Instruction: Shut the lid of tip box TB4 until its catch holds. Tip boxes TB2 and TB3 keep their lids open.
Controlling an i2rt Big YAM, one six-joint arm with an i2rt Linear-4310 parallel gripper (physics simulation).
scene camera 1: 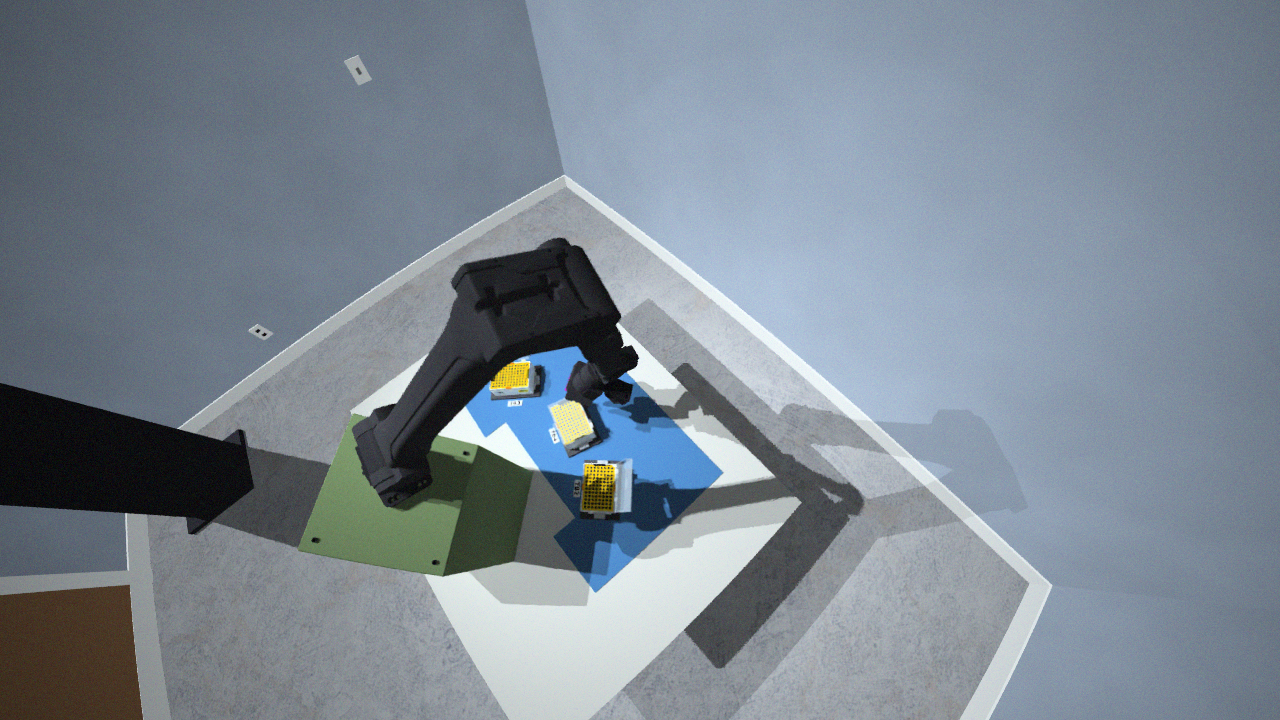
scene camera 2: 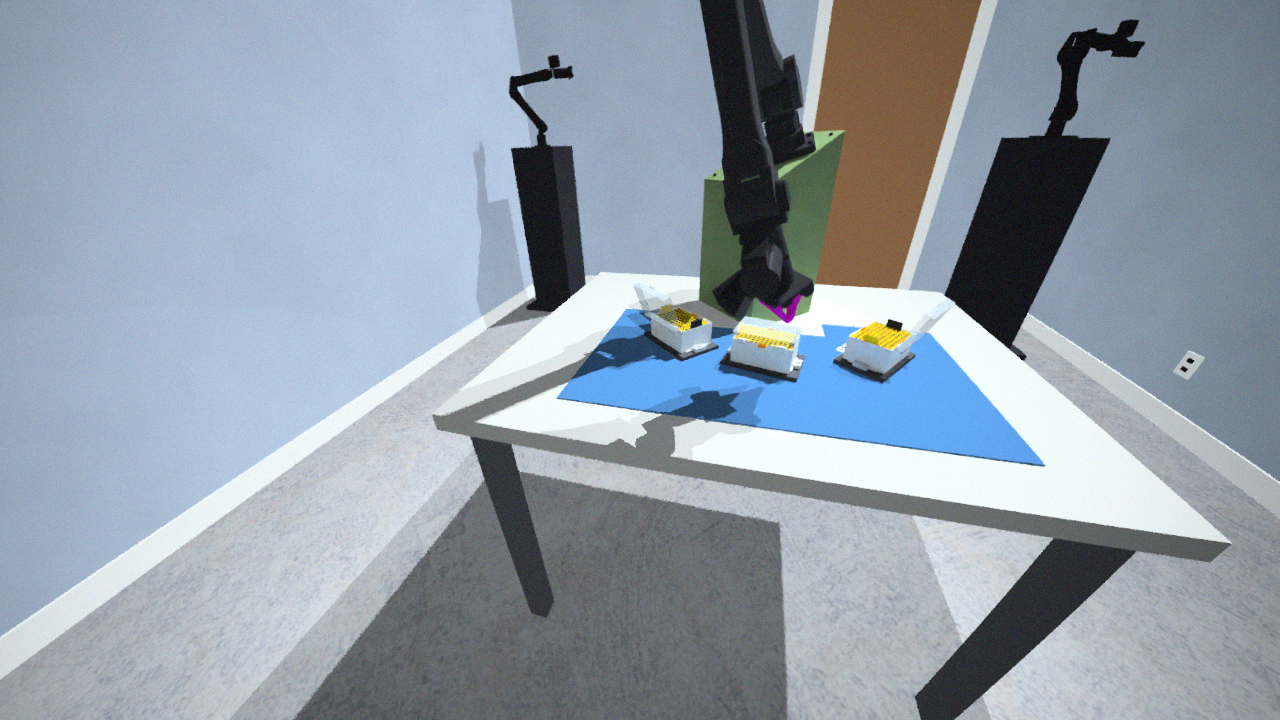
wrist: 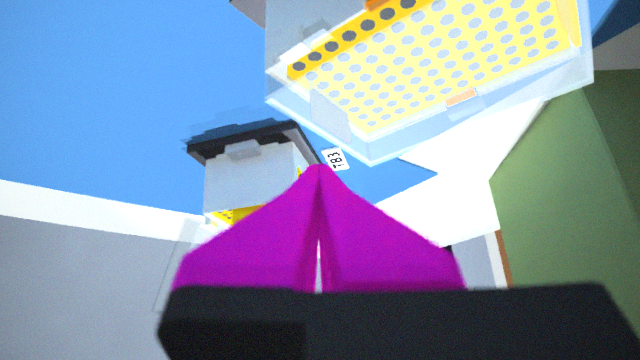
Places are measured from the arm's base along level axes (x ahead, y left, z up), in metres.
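Where they show: gripper, between the fingertips: [scene camera 1: 571, 394] [scene camera 2: 789, 321] [wrist: 318, 179]; arm's base, origin of its link: [scene camera 1: 396, 466] [scene camera 2: 787, 153].
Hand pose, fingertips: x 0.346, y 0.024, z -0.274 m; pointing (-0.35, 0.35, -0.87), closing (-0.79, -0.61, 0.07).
Observation:
Things, the pixels of their top centre, and the offset from my fingertips. "spot": a spot on its surface instead. Level surfaces: height alone.
- white tip box, centre of its top: [wrist: 450, 101] [scene camera 2: 769, 326] [scene camera 1: 565, 419] 0.053 m back, 0.030 m right, 0.038 m down
- TB3, centre of its top: [wrist: 285, 230] [scene camera 2: 877, 330] [scene camera 1: 508, 378] 0.110 m back, 0.189 m left, 0.049 m down
- blue mat, height of its surface: 0.115 m down
- white table, height of its surface: 0.118 m down
- TB3 label, a spot on its surface: [wrist: 335, 159] spot: 0.141 m back, 0.144 m left, 0.113 m down
TB4, a white tip box [scene camera 1: 587, 440] [scene camera 2: 762, 358] [wrist: 290, 30] with a yellow rack, stands in the middle of the row. Its clear lid [scene camera 2: 775, 327] [wrist: 370, 150] lies low over the rack; I cannot tell whether it is fully down or the catch holds. My gripper [scene camera 1: 572, 385] [scene camera 2: 787, 318] [wrist: 318, 179] is shut and empty, its magenta tips near TB4's rim. TB3 [scene camera 1: 512, 379] [scene camera 2: 877, 351] [wrist: 250, 175] has its lid [scene camera 2: 930, 322] open, partly hidden by the arm in scene camera 1. TB2 [scene camera 1: 598, 488] [scene camera 2: 684, 334] has its lid [scene camera 1: 624, 486] [scene camera 2: 651, 296] open.
The boxes stand on a blue mat [scene camera 1: 662, 447] [scene camera 2: 939, 411] [wrist: 100, 100] on a white table [scene camera 1: 501, 658] [scene camera 2: 1074, 483]. The green arm base [scene camera 1: 384, 537] [scene camera 2: 819, 214] [wrist: 565, 215] rises behind them. A TB3 label [wrist: 335, 159] lies beside TB3.

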